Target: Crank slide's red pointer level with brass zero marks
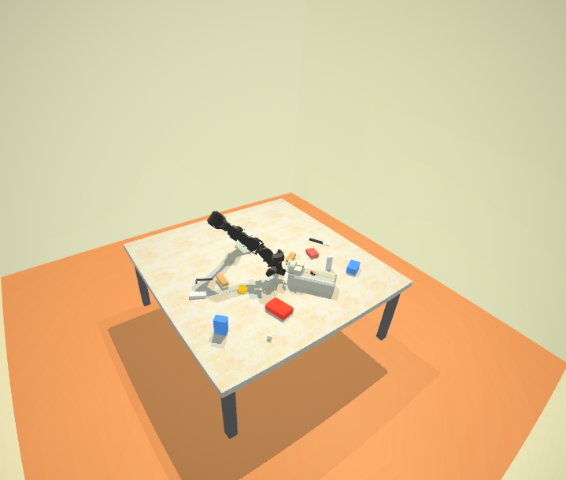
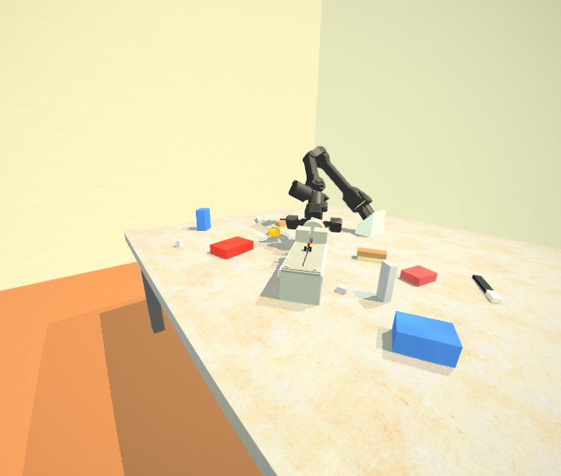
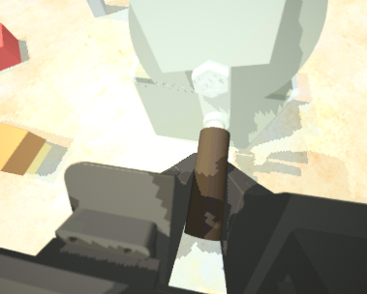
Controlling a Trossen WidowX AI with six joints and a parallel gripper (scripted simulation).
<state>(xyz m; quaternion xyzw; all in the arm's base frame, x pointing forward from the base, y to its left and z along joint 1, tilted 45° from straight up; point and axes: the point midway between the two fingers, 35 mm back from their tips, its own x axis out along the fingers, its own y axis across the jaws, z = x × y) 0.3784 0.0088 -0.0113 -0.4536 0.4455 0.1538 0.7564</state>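
Right now the brown crank handle is 1 cm behind my gripper tip, 1 cm to the right of it and 3 cm above it. Also, from my gripper tip: red pointer (11 cm ahead, 10 cm to the left, 5 cm above); crank (4 cm above); yellow disc (4 cm behind, 25 cm to the right, 2 cm below).
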